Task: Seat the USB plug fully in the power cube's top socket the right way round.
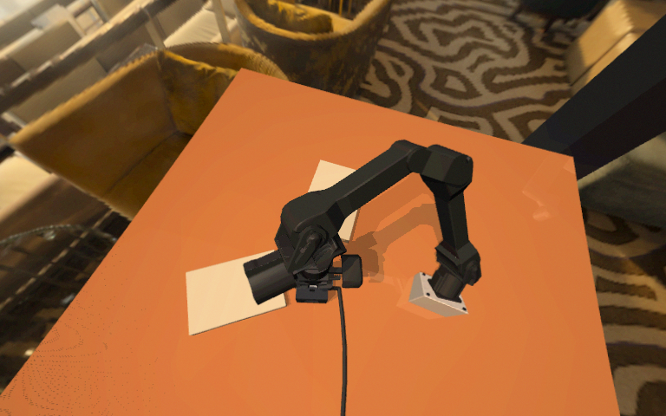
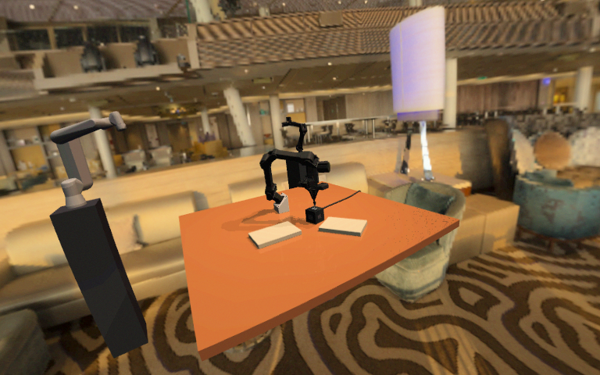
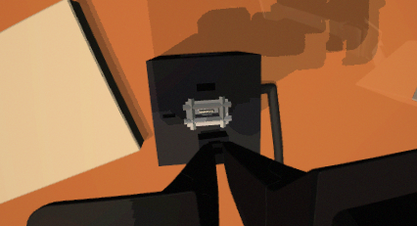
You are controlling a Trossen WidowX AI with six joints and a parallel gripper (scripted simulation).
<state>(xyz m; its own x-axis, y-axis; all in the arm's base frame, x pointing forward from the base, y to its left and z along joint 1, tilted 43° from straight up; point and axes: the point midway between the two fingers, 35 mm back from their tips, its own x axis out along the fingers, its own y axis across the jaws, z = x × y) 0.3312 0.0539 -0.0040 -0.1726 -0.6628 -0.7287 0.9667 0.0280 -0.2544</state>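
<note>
My gripper tip is now 20 mm above the USB plug.
</note>
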